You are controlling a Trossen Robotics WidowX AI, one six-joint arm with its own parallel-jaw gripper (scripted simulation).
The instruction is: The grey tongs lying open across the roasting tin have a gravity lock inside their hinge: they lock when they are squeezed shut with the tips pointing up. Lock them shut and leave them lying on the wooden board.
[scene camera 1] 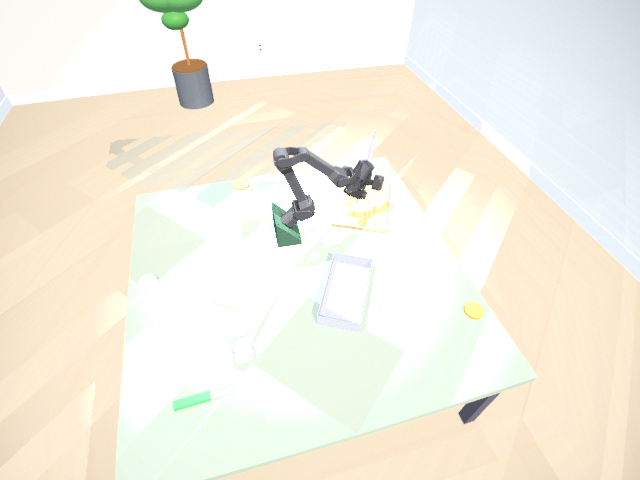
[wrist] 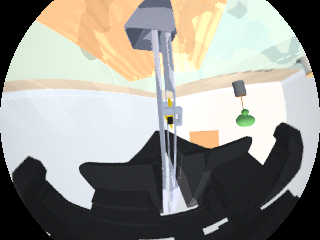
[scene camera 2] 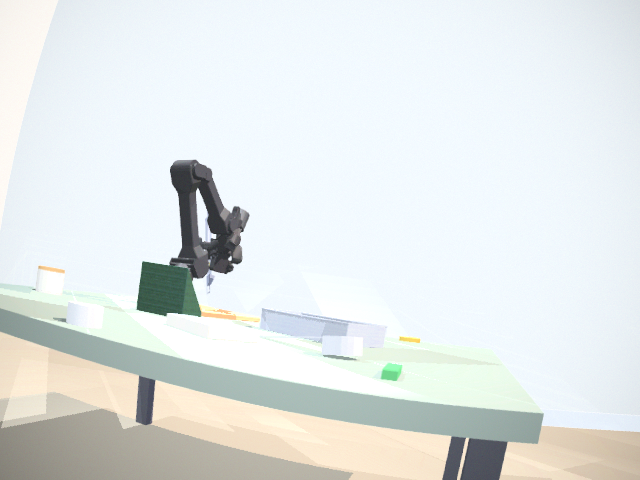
Scene:
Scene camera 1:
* wooden board: 370,214
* roasting tin: 342,305
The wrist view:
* gripper: 160,134
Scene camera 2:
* gripper: 203,258
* white cylinder: 87,315
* white ladle: 331,345
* roasting tin: 299,324

